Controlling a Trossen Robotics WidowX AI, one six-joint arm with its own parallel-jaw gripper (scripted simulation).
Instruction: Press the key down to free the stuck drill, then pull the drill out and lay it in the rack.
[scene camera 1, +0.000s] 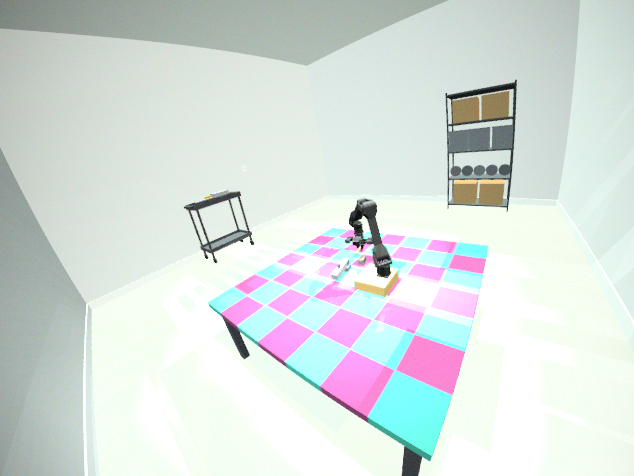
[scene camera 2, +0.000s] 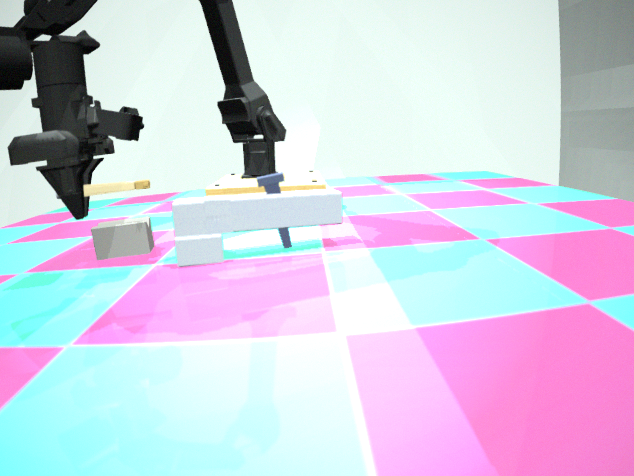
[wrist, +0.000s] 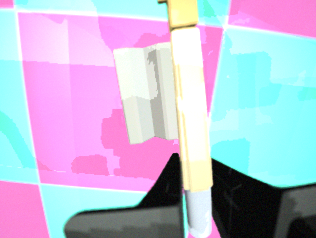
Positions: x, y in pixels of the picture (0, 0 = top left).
Scene:
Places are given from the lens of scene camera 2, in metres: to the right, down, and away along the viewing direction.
my gripper (scene camera 2: 81, 218): -0.29, -0.02, 0.43
grey rack (scene camera 2: 119, 238): -0.24, 0.00, 0.45

